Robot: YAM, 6 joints.
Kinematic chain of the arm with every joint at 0, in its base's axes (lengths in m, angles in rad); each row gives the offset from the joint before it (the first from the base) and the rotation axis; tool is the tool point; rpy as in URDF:
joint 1: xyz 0 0 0.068 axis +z
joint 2: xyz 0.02 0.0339 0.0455 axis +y
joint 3: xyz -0.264 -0.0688 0 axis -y
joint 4: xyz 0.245 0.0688 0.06 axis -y
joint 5: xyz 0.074 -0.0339 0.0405 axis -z
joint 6: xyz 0.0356 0 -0.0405 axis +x
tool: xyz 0 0 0 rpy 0 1.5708 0
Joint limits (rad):
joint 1: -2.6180..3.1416
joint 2: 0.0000..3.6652
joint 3: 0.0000..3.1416
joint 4: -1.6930..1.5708
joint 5: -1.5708..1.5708
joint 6: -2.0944..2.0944
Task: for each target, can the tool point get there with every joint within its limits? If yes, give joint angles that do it. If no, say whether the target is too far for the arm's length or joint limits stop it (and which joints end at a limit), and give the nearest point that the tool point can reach.
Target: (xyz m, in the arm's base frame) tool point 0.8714 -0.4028 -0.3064
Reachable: no: too far | nearest point 0.5368 -0.2482 -0.1418 | short by 0.404 m
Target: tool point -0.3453 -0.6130 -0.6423
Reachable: no: too far | nearest point -0.2267 -0.4024 -0.3109 | short by 0.410 m
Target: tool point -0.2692 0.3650 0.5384
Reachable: yes | joints 2.2295 2.2655 2.5377 0.8733 0.3007 1.3981
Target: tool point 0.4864 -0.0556 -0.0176
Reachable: yes | joints -0.0922 2.6155 1.4619 0.5198 0.3006 1.3294
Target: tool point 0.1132 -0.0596 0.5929
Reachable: yes | joints -0.2197 1.3304 2.3316 -1.1845 1.2233 1.5968
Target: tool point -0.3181 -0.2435 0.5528
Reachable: yes | joints 0.6429 0.5335 2.4604 0.1361 0.1181 1.7312
